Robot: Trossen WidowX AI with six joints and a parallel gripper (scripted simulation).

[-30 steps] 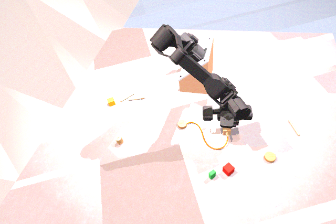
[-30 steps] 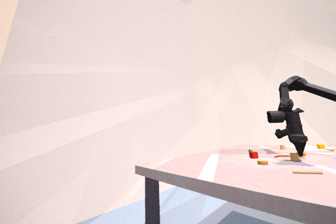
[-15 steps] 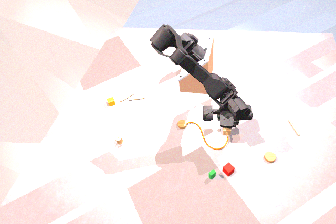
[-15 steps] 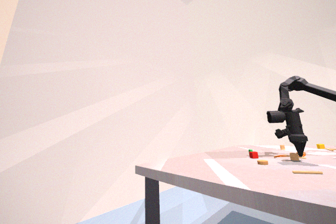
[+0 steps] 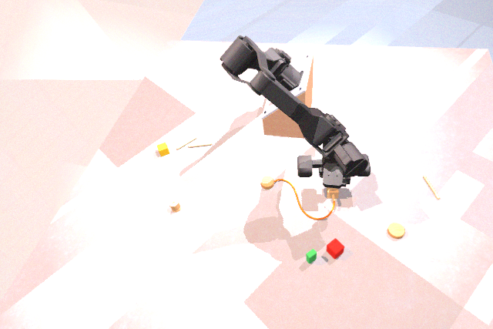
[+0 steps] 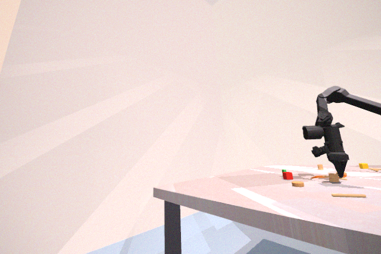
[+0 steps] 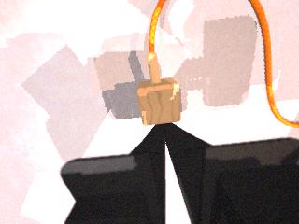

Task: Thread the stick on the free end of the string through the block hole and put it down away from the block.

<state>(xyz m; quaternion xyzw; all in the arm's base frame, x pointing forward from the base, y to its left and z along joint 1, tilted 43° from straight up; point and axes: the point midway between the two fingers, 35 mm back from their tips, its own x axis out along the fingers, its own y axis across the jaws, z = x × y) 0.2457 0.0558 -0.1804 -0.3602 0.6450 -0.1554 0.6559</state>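
My gripper tip is now 2 cm short of the wooden block and 1 cm to the right of it. Also, from my gripper tip: round disc (9 cm ahead, 18 cm to the left, 1 cm below); then red cube (19 cm ahead, 5 cm to the left); then round wooden button (4 cm ahead, 18 cm to the right, 1 cm below).
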